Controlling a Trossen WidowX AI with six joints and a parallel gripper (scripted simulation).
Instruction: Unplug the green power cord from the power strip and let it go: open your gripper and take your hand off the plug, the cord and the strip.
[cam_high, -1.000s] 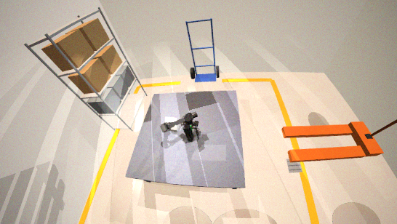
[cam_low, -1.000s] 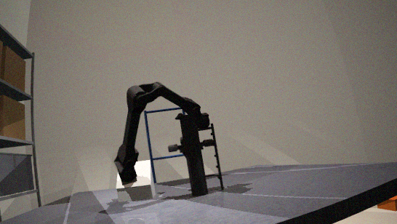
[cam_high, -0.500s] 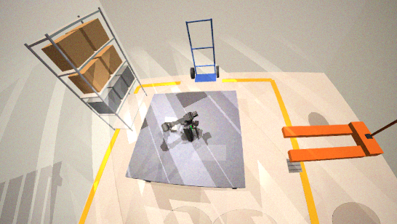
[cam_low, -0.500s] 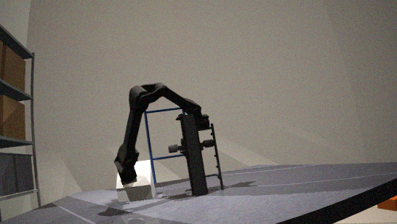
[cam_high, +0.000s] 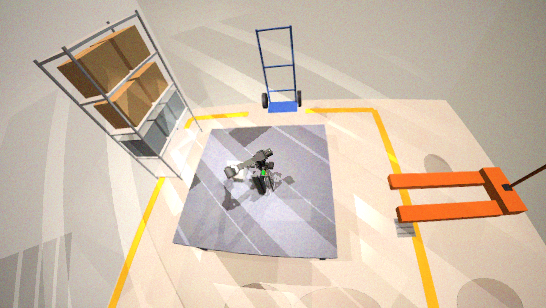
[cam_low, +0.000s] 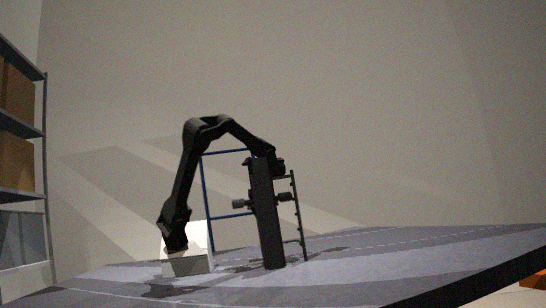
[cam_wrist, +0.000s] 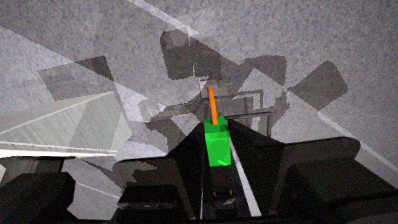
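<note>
Right now my gripper tip is 5 cm to the left of the green plug.
</note>
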